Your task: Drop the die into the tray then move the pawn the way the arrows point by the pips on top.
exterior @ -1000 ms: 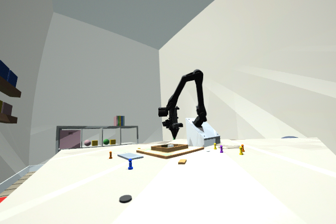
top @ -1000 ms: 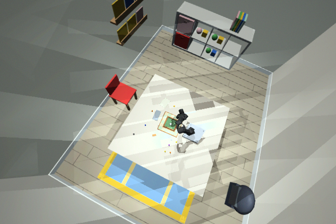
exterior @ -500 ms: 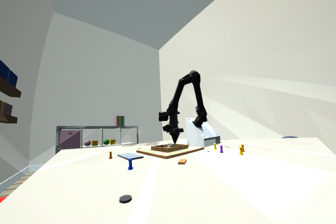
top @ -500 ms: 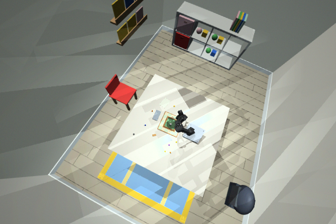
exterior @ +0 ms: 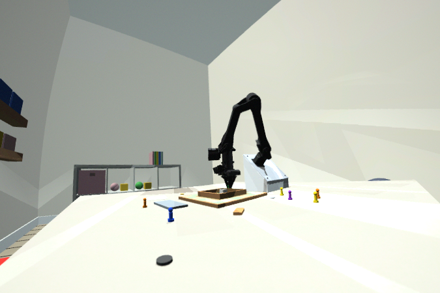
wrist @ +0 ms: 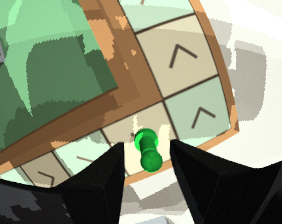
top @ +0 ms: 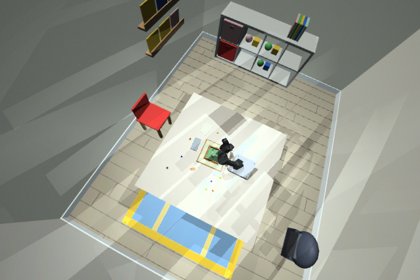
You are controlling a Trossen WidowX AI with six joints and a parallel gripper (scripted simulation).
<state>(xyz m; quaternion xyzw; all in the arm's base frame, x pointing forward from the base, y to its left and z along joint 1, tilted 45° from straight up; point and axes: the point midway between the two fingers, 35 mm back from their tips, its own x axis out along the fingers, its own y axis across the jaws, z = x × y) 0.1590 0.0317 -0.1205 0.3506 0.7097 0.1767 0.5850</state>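
Now: the green pawn right at my gripper tip. From my gripper tip the other things lie so: white die: 100 mm ahead, 90 mm to the left; then green tray floor: 100 mm ahead, 80 mm to the left, 20 mm below; then grey plate: 340 mm ahead, 70 mm to the left, 20 mm below.
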